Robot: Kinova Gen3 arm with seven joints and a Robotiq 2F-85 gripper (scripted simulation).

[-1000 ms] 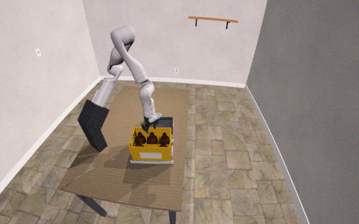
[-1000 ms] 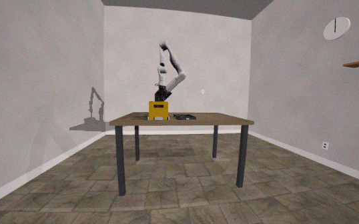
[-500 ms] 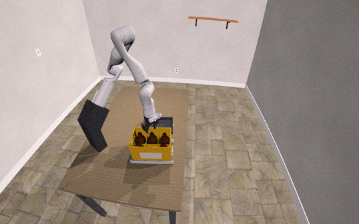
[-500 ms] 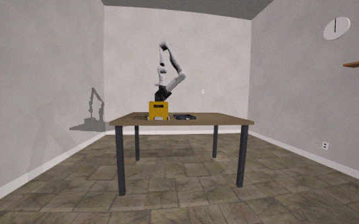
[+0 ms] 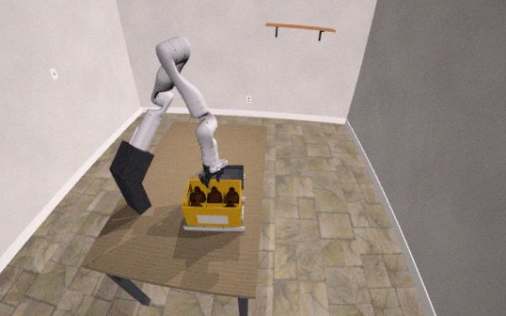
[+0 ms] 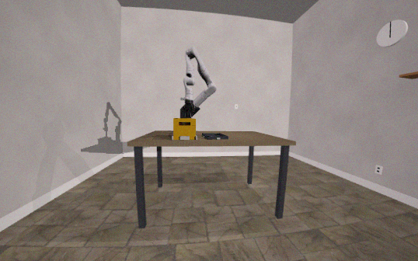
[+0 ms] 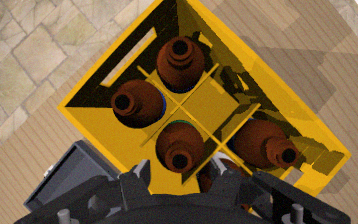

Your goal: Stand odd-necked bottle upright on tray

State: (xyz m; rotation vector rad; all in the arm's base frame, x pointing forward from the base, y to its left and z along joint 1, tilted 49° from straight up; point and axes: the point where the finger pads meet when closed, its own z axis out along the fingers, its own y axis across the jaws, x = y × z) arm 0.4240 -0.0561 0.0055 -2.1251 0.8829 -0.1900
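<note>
The yellow crate lies 10 mm ahead of my hand, 40 mm to the right of it and 120 mm below it. The rest, counted from my hand: dark grey tray: 20 mm behind, 240 mm to the left, 190 mm below.
</note>
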